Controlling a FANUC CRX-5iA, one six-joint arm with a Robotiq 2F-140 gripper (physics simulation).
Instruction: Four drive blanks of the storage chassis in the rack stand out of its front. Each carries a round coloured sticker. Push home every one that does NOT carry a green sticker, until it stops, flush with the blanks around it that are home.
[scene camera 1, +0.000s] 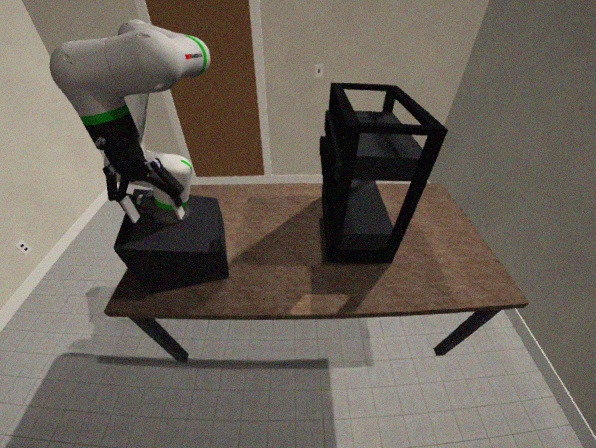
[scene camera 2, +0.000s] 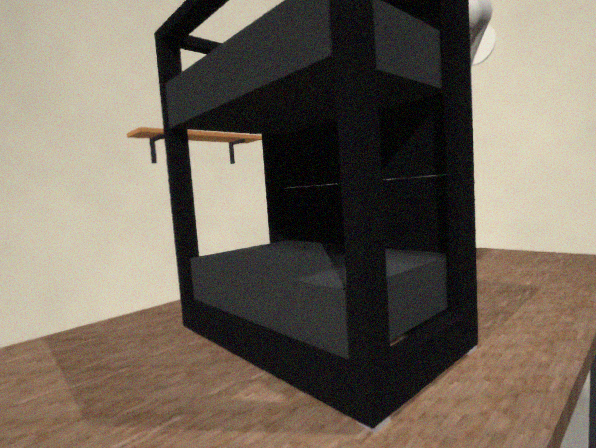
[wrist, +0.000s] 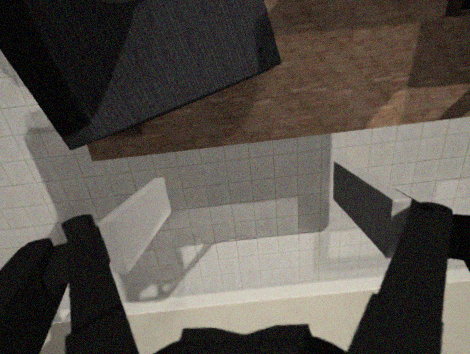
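Seen in the pictures: gripper, between the fingertips: (scene camera 1: 158, 218) (wrist: 247, 187); arm's base, origin of its link: (scene camera 1: 170, 212).
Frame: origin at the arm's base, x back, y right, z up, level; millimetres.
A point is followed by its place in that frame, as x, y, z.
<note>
The black rack (scene camera 1: 412, 200) @[-935, 23, 132] (scene camera 2: 364, 200) @[-929, -481, 31] stands upright on the table. It holds an upper dark grey unit (scene camera 1: 390, 167) @[-834, -3, 242] (scene camera 2: 250, 65) @[-944, -302, 225] and a lower one (scene camera 1: 370, 212) @[-856, -148, -77] (scene camera 2: 270, 310) @[-930, -283, -134]; I cannot tell which is the storage chassis. The rack's front faces left in scene camera 1 and is seen almost edge-on. The drive blanks and their coloured stickers cannot be made out in any view. My gripper (scene camera 1: 156, 216) @[-163, 253, 207] (wrist: 247, 187) @[-163, 253, 207] is open and empty, fingers pointing down. In scene camera 1 it appears in front of the arm's base, well left of the rack and apart from it.
A dark pedestal block (scene camera 1: 175, 267) @[-76, 202, -99] (wrist: 200, 60) @[-109, 139, -21] carries the arm's base at the left end of the wooden table (scene camera 1: 270, 290) @[-432, 189, -236] (scene camera 2: 125, 380) @[-1114, -125, -236] (wrist: 320, 85) @[-379, 178, -236]. The table's near edge crosses the wrist view. A wooden wall shelf (scene camera 2: 220, 136) shows behind the rack.
</note>
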